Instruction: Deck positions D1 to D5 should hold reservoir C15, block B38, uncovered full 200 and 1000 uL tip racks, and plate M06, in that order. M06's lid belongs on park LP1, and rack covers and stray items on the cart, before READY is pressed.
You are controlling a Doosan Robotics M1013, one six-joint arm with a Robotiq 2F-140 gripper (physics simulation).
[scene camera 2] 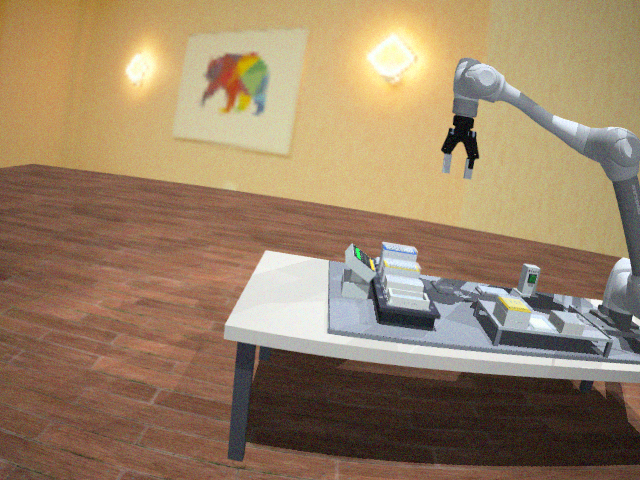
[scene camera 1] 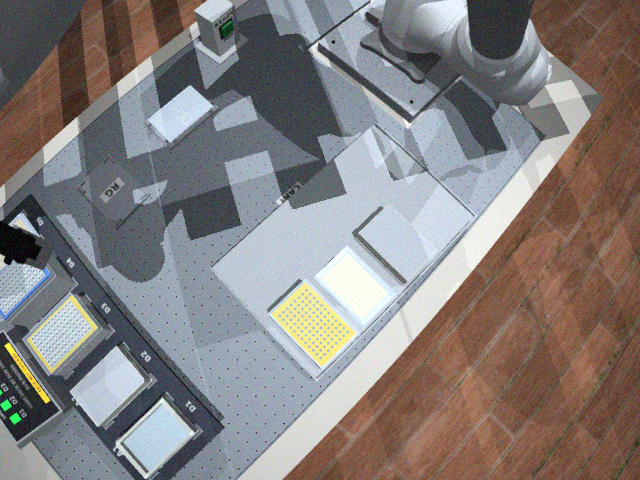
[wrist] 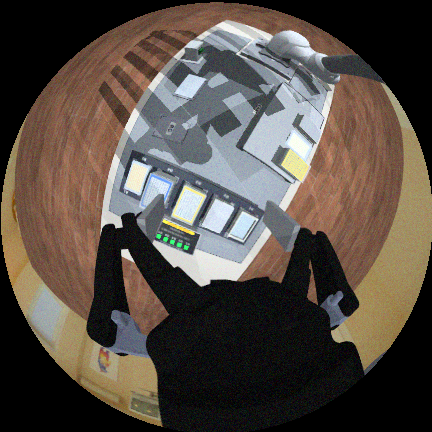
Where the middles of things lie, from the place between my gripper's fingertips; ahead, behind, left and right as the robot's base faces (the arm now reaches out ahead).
Now: the box with green button (scene camera 1: 220, 35) 57 cm behind my hand, 40 cm below it and 30 cm to the right of it.
